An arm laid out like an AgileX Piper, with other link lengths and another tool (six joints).
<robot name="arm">
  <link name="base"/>
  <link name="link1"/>
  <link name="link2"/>
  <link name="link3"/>
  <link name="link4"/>
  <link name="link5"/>
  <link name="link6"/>
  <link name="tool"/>
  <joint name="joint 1" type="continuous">
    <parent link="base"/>
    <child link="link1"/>
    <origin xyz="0 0 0.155" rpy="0 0 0"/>
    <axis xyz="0 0 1"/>
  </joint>
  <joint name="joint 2" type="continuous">
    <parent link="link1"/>
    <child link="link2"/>
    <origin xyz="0 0 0" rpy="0 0 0"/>
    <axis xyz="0 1 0"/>
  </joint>
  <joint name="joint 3" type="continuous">
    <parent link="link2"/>
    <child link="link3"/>
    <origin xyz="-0.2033 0 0.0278" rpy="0 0 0"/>
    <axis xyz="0 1 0"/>
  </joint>
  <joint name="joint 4" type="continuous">
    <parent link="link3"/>
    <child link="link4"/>
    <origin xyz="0.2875 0 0.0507" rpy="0 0 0"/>
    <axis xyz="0.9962 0 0.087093"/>
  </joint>
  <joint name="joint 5" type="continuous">
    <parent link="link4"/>
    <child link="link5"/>
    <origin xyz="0 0 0" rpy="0 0 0"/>
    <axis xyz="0 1 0"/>
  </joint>
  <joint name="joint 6" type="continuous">
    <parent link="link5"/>
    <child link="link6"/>
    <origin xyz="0.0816 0 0.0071" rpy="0 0 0"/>
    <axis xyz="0.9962 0 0.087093"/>
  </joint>
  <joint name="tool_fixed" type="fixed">
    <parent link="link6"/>
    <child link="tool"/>
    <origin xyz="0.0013 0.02 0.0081" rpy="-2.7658 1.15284 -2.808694"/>
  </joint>
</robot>
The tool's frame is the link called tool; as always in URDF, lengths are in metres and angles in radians. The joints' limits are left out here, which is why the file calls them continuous.
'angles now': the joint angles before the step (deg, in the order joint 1, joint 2, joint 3, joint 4, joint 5, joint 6). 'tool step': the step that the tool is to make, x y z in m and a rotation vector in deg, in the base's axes. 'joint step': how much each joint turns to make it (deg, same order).
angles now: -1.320, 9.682, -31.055, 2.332, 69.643, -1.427
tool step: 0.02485, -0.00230, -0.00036, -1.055, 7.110, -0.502
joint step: 0.001, 11.313, -4.779, -1.317, 0.550, 0.001
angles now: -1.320, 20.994, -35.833, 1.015, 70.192, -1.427
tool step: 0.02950, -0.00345, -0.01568, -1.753, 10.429, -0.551
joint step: 0.001, 12.464, -3.706, -2.065, 1.629, 0.001
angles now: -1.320, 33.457, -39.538, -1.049, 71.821, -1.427
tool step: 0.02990, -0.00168, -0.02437, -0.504, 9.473, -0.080
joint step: -0.002, 12.379, -2.919, -0.725, -0.001, -0.002
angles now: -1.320, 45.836, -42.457, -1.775, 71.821, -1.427
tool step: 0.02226, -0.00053, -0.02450, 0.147, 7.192, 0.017
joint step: 0.000, 9.926, -2.224, -0.019, -0.509, 0.000
